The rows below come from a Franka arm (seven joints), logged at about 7 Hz.
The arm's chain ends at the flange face. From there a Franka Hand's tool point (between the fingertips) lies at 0.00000 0.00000 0.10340 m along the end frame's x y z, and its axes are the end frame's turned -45 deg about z.
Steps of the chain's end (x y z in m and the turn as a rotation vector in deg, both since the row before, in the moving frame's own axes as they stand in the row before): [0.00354 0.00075 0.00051 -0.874 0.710 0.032]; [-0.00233 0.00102 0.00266 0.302 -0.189 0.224]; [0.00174 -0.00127 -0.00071 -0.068 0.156 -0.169]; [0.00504 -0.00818 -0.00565 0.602 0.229 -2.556]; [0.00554 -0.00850 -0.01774 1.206 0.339 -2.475]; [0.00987 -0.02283 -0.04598 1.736 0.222 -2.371]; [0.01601 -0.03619 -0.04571 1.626 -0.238 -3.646]
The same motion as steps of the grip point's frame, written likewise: [0.00176 0.00505 0.00049 -1.120 -0.116 0.032]; [-0.00222 -0.00155 0.00266 0.347 0.080 0.224]; [0.00224 0.00062 -0.00071 -0.158 0.062 -0.169]; [0.01040 -0.00272 -0.00566 0.264 0.588 -2.556]; [0.01187 -0.00324 -0.01776 0.613 1.092 -2.475]; [0.02558 -0.01115 -0.04603 1.071 1.385 -2.371]; [0.03861 -0.01670 -0.04575 1.318 0.981 -3.646]
